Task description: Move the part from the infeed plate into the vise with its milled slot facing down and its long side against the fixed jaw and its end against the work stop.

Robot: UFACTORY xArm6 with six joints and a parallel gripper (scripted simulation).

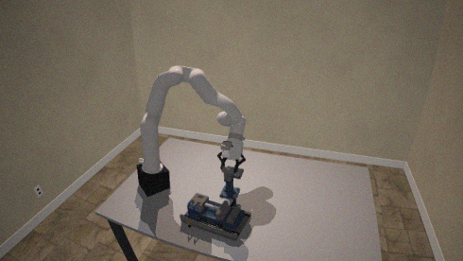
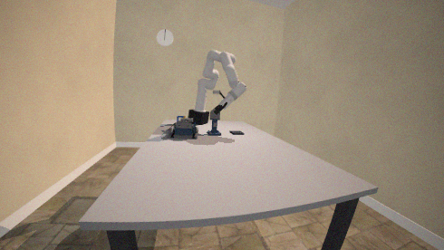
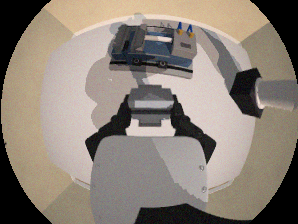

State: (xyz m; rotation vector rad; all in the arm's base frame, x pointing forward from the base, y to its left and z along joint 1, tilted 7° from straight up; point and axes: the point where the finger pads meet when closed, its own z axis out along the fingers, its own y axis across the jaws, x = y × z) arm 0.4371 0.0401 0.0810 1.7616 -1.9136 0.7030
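The part is right at my hand. Also, from my hand: vise: 1 cm behind, 21 cm to the right, 13 cm below; then dark infeed plate: 2 cm behind, 18 cm to the left, 16 cm below.
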